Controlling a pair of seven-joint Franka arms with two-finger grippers.
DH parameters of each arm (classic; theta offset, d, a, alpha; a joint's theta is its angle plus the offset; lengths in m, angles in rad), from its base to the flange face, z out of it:
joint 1: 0 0.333 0 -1.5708
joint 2: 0 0 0 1.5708
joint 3: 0 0.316 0.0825 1.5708
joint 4: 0 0 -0.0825 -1.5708
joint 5: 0 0.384 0 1.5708
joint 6: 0 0 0.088 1.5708
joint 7: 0 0.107 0 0
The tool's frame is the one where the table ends.
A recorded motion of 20 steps. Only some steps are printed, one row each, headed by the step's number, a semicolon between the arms.
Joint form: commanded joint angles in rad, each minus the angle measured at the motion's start. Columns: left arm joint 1, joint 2, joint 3, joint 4, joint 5, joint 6, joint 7; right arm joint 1, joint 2, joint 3, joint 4, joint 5, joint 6, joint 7.
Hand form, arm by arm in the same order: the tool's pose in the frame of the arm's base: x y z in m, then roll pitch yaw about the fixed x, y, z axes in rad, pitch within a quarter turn. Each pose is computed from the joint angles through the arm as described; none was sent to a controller.
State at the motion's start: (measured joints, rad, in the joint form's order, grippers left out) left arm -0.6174 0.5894 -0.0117 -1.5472 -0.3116 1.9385 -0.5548; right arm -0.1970 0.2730 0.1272 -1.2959 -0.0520 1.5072 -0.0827
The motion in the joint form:
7: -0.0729 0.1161 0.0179 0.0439 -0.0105 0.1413 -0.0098; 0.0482 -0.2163 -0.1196 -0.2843 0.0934 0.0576 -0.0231
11: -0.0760 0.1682 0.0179 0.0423 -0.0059 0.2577 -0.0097; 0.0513 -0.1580 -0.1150 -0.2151 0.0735 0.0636 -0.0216
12: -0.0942 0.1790 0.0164 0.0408 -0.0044 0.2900 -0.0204; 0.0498 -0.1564 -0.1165 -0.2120 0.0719 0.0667 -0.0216
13: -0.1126 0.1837 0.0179 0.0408 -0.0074 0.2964 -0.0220; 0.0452 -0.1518 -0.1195 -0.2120 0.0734 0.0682 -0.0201
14: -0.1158 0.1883 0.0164 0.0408 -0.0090 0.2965 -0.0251; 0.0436 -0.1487 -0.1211 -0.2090 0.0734 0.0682 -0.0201
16: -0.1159 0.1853 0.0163 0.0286 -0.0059 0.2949 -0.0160; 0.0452 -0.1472 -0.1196 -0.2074 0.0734 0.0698 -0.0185
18: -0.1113 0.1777 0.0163 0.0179 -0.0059 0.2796 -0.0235; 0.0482 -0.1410 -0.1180 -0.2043 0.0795 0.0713 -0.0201
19: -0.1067 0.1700 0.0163 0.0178 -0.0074 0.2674 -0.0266; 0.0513 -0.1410 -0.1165 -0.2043 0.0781 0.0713 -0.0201
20: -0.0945 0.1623 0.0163 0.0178 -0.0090 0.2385 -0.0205; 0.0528 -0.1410 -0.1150 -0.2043 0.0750 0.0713 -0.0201
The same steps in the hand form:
7: 0.5322 -0.4555 0.2422 3.0041 0.2622 0.0373; 0.5639 -0.0758 0.5878 -3.0924 0.0673 -0.0350
11: 0.5393 -0.4577 0.2132 2.9851 0.2022 0.0552; 0.5832 -0.0764 0.5870 -3.1131 0.0525 -0.0291
12: 0.5325 -0.4682 0.2074 2.9793 0.1859 0.0518; 0.5838 -0.0784 0.5877 -3.1153 0.0481 -0.0322
13: 0.5246 -0.4771 0.2046 2.9787 0.1851 0.0394; 0.5846 -0.0828 0.5852 -3.1139 0.0511 -0.0413
14: 0.5220 -0.4791 0.2013 2.9808 0.1904 0.0396; 0.5852 -0.0847 0.5847 -3.1140 0.0512 -0.0445
16: 0.5194 -0.4769 0.1981 2.9881 0.1954 0.0296; 0.5861 -0.0831 0.5847 -3.1141 0.0496 -0.0430
18: 0.5182 -0.4724 0.1978 2.9997 0.2114 0.0403; 0.5884 -0.0801 0.5827 -3.1075 0.0505 -0.0369
19: 0.5198 -0.4702 0.2022 3.0005 0.2173 0.0462; 0.5888 -0.0776 0.5826 -3.1087 0.0506 -0.0323
20: 0.5230 -0.4634 0.2055 3.0077 0.2357 0.0484; 0.5889 -0.0762 0.5826 -3.1116 0.0509 -0.0293

